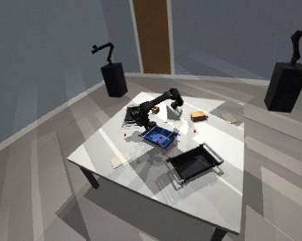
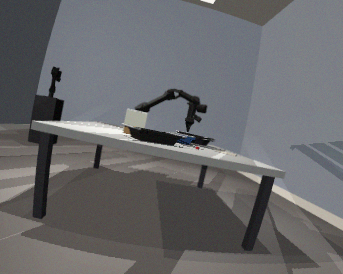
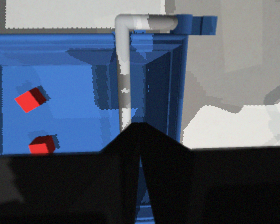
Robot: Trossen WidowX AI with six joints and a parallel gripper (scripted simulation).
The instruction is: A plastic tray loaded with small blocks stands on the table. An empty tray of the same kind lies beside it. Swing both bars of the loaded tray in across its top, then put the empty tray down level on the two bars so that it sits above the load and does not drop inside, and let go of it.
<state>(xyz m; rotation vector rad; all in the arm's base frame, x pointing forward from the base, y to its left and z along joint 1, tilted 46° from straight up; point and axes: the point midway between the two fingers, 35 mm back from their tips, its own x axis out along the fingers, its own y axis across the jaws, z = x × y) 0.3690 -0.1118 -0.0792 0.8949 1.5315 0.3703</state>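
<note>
The dark tray is 270 mm behind my gripper tip, 270 mm to the right of it and 50 mm below it. From my gripper tip the other things lie so: brown box: 370 mm behind, 370 mm to the left, 60 mm below.
</note>
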